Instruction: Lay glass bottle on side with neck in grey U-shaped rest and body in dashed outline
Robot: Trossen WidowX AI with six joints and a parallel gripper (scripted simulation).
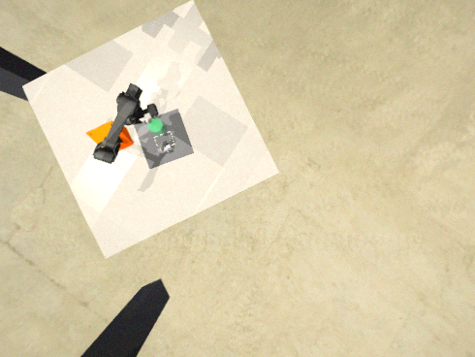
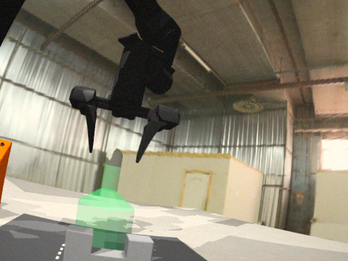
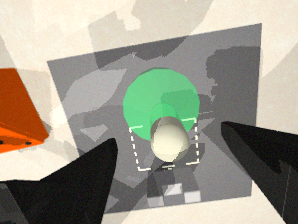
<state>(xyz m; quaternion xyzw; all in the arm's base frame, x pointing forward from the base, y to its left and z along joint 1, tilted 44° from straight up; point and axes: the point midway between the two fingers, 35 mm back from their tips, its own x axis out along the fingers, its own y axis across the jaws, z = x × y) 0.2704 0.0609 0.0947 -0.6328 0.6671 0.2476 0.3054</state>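
Now: gripper tip 5 cm above the green glass bottle. Round my gripper tip: dark grey mat 14 cm below, 8 cm to the right, 1 cm behind.
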